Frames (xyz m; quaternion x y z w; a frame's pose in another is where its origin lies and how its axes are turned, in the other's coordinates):
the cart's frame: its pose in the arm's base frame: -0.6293 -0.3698 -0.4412 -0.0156 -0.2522 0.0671 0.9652
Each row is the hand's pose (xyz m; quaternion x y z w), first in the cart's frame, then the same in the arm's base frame.
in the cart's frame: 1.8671 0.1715 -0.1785 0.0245 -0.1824 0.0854 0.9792
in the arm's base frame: 1.0499 0.0573 0.2972 -0.0009 -0.4200 0.1572 0.8938
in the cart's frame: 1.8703 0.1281 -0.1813 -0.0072 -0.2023 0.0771 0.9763
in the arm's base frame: 1.0593 0.0147 0.2991 -0.0280 -0.4408 0.1413 0.8860
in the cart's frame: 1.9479 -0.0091 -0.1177 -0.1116 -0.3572 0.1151 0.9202
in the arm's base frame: 1.1119 -0.1107 0.4010 -0.1271 -0.5825 0.1503 0.7886
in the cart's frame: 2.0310 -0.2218 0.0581 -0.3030 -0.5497 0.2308 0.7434
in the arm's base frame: 1.1236 -0.3106 0.6082 -0.3254 -0.7348 0.2048 0.5587
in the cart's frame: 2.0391 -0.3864 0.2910 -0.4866 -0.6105 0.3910 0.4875
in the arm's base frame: 1.0368 -0.4734 0.8259 -0.5349 -0.7388 0.2969 0.2827
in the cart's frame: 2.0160 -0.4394 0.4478 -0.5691 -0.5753 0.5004 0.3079
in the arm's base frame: 0.9466 -0.5297 0.9548 -0.6417 -0.6633 0.3691 0.1096
